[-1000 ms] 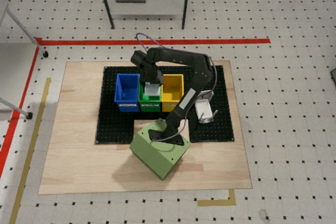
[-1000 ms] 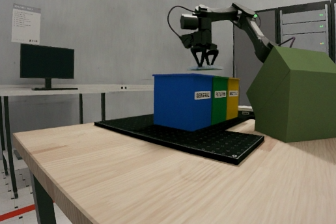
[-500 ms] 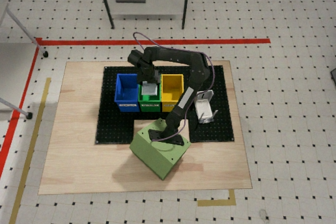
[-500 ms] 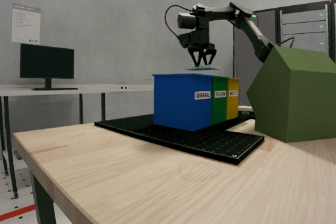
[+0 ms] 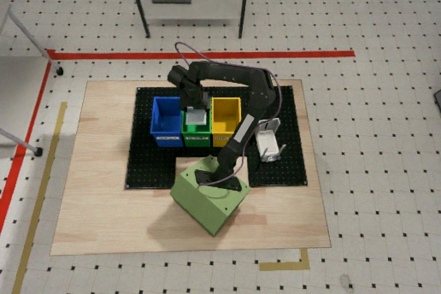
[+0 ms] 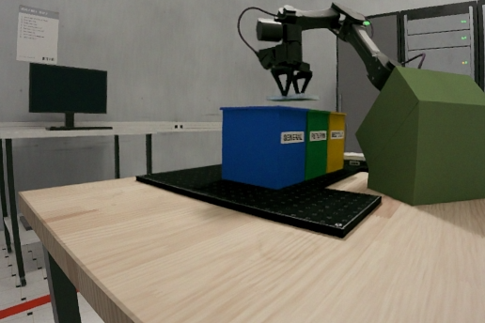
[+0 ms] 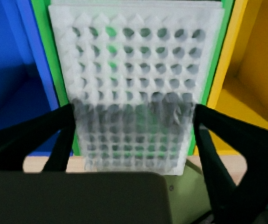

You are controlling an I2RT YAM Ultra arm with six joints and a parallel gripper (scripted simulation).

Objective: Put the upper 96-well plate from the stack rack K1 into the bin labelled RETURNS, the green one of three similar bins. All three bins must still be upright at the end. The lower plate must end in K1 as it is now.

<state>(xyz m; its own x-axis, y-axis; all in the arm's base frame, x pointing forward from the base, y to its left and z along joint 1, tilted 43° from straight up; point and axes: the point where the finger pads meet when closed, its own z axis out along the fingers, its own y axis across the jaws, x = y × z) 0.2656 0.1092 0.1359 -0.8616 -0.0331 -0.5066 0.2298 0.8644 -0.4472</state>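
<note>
Now: the clear 96-well plate 1 cm below my hand. Round my hand: green returns bin 14 cm below; then yellow bin 14 cm below, 13 cm to the right, 3 cm behind; then blue bin 14 cm below, 13 cm to the left, 3 cm ahead.
</note>
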